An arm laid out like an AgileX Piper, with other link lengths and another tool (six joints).
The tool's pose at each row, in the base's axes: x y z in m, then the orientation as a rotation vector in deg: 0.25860 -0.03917 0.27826 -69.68 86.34 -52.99; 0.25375 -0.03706 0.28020 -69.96 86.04 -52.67; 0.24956 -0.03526 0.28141 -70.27 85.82 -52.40; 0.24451 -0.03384 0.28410 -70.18 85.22 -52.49; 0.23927 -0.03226 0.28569 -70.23 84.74 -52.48; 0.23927 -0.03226 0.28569 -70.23 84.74 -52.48; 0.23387 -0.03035 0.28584 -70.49 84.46 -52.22; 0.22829 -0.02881 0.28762 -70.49 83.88 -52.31; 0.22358 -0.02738 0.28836 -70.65 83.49 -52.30; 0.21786 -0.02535 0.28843 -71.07 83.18 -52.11; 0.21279 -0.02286 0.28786 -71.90 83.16 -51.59; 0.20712 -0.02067 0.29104 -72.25 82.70 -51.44; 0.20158 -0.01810 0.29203 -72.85 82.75 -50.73; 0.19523 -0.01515 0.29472 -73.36 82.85 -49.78; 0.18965 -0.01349 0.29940 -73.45 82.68 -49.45
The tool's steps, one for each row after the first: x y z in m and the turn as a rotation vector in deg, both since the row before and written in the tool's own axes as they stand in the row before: -0.00224 -0.00014 -0.00517 -0.11 -0.42 -0.09; -0.00184 0.00032 -0.00433 -0.16 -0.33 -0.12; -0.00178 -0.00093 -0.00554 0.42 -0.35 -0.13; -0.00173 0.00015 -0.00543 0.23 -0.34 -0.14; 0.00000 0.00000 0.00000 0.00 0.00 0.00; -0.00178 0.00159 -0.00521 -0.09 -0.36 -0.10; -0.00180 0.00002 -0.00578 0.35 -0.35 -0.18; -0.00151 0.00073 -0.00468 0.11 -0.29 -0.19; -0.00198 0.00172 -0.00547 -0.15 -0.36 -0.25; -0.00234 0.00227 -0.00465 -0.67 -0.38 -0.27; -0.00285 -0.00115 -0.00613 -0.01 -0.43 -0.26; -0.00283 0.00095 -0.00542 -0.64 -0.43 -0.01; -0.00360 -0.00031 -0.00657 -0.69 -0.53 0.18; -0.00279 -0.00255 -0.00644 -0.08 -0.32 0.06
